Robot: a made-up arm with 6 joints. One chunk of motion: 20 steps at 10 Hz.
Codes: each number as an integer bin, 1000 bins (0 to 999) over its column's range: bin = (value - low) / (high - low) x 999, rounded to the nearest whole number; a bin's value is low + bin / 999 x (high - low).
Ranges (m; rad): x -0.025..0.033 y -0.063..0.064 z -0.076..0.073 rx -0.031..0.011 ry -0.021..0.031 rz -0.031..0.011
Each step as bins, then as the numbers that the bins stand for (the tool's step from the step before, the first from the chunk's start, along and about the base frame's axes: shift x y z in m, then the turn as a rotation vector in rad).
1 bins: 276 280 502 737 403 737
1 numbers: -0.00898 -0.02740 -0.00113 -0.00002 -0.00002 -0.00002
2 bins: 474 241 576 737 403 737
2 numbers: 0.00252 -0.03236 0.00991 -0.00002 -0.00002 -0.00002
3 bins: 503 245 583 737 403 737
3 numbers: 0.00420 -0.03185 0.01095 -0.00002 -0.00002 -0.00002
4 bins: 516 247 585 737 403 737
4 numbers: 0.00496 -0.03160 0.01125 -0.00002 -0.00002 -0.00002
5 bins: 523 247 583 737 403 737
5 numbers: 0.00536 -0.03160 0.01095 -0.00002 -0.00002 -0.00002
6 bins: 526 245 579 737 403 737
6 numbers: 0.00554 -0.03185 0.01036 -0.00002 -0.00002 -0.00002
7 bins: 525 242 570 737 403 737
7 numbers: 0.00548 -0.03224 0.00902 -0.00002 -0.00002 -0.00002
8 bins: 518 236 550 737 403 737
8 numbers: 0.00507 -0.03300 0.00603 -0.00002 -0.00002 -0.00002
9 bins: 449 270 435 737 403 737
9 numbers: 0.00107 -0.02868 -0.01112 -0.00002 -0.00002 -0.00002
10 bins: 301 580 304 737 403 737
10 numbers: -0.00752 0.01073 -0.03066 -0.00002 -0.00002 -0.00002
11 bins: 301 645 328 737 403 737
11 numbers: -0.00752 0.01900 -0.02708 -0.00002 -0.00002 -0.00002
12 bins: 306 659 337 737 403 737
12 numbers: -0.00723 0.02078 -0.02574 -0.00002 -0.00002 -0.00002
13 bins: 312 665 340 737 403 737
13 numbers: -0.00689 0.02154 -0.02529 -0.00002 -0.00002 -0.00002
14 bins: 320 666 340 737 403 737
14 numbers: -0.00642 0.02167 -0.02529 -0.00002 -0.00002 -0.00002
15 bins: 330 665 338 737 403 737
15 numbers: -0.00584 0.02154 -0.02559 -0.00002 -0.00002 -0.00002
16 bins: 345 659 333 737 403 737
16 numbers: -0.00497 0.02078 -0.02633 -0.00002 -0.00002 -0.00002
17 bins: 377 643 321 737 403 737
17 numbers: -0.00311 0.01874 -0.02812 -0.00002 -0.00002 -0.00002
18 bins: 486 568 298 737 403 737
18 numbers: 0.00322 0.00921 -0.03155 -0.00002 -0.00002 -0.00002
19 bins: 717 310 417 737 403 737
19 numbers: 0.01663 -0.02359 -0.01380 -0.00002 -0.00002 -0.00002
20 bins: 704 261 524 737 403 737
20 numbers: 0.01587 -0.02982 0.00215 -0.00002 -0.00002 -0.00002
